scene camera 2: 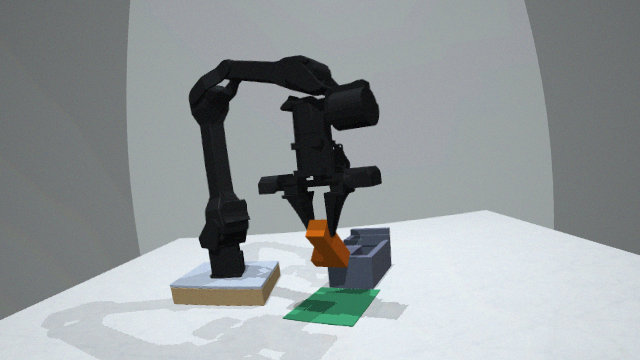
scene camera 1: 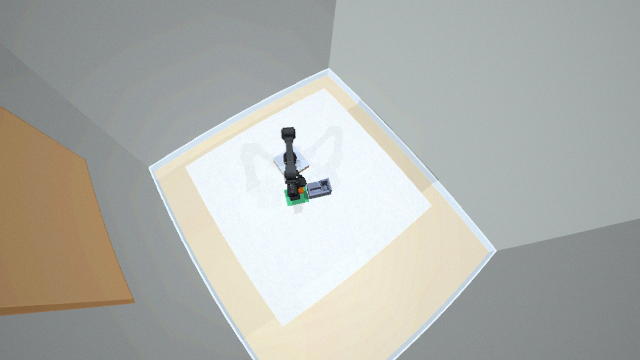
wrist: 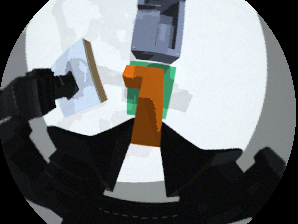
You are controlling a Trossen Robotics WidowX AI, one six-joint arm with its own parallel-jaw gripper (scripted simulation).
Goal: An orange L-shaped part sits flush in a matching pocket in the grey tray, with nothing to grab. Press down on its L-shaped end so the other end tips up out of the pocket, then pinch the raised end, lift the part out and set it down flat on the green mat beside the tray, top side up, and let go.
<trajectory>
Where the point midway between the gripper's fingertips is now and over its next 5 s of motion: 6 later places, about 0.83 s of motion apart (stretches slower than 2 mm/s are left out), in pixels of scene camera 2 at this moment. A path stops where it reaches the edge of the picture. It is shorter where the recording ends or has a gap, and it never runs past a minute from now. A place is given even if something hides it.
The gripper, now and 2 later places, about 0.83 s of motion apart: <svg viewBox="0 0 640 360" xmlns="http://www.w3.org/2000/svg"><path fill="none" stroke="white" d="M323 236L325 260L324 267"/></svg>
</trajectory>
